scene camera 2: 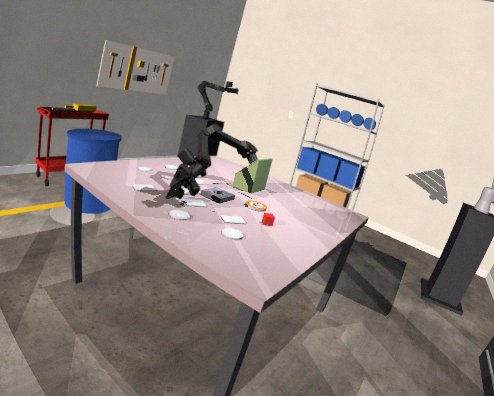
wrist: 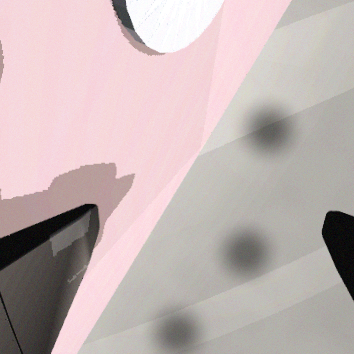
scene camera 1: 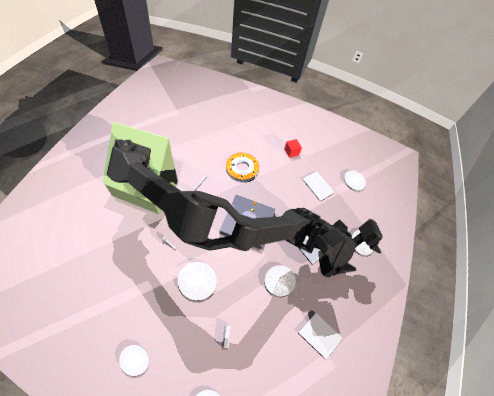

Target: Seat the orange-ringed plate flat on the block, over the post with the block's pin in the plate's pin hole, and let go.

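Pixels of known places: gripper, between the fingertips: (scene camera 2: 168, 192) (wrist: 213, 219) (scene camera 1: 367, 261); arm's base, origin of its link: (scene camera 2: 255, 164) (scene camera 1: 138, 157).
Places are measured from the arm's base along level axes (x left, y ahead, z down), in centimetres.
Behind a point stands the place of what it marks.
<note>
The orange-ringed plate (scene camera 1: 254, 170) @(x 17.7, y 28.2, z 13.8 cm) (scene camera 2: 263, 206) @(x 21.2, y 22.3, z 13.8 cm) lies flat on the table, apart from the block, with its centre hole showing. The blue-grey block (scene camera 1: 240, 204) @(x 3.8, y 28.4, z 12.6 cm) (scene camera 2: 223, 198) @(x 6.1, y 36.0, z 12.9 cm) sits near the table's middle. The arm hides part of it in scene camera 1; its post shows partly and its pin is too small to tell. My gripper (scene camera 1: 366, 260) @(x -2.0, y 66.8, z 8.3 cm) (scene camera 2: 181, 194) (wrist: 213, 219) @(x -2.0, y 66.8, z 8.3 cm) is open and empty, above the table near its edge, well away from plate and block. In the wrist view its fingers stand wide apart, and neither plate nor block shows.
A red cube (scene camera 1: 293, 148) @(x 29.6, y 37.7, z 11.0 cm) (scene camera 2: 268, 219) @(x 32.3, y 39.5, z 12.2 cm) lies beyond the plate. A green wedge (scene camera 1: 159, 150) @(x 2.5, y 5.7, z -2.4 cm) (scene camera 2: 260, 175) @(x 5.4, y 0.8, z 5.0 cm) stands at the arm's base. Several white discs, such as one near the gripper (wrist: 170, 22), and white flat pieces (scene camera 1: 318, 186) @(x 20.6, y 49.4, z 14.5 cm) (scene camera 2: 233, 219) @(x 21.2, y 49.7, z 14.5 cm) lie around the block.
</note>
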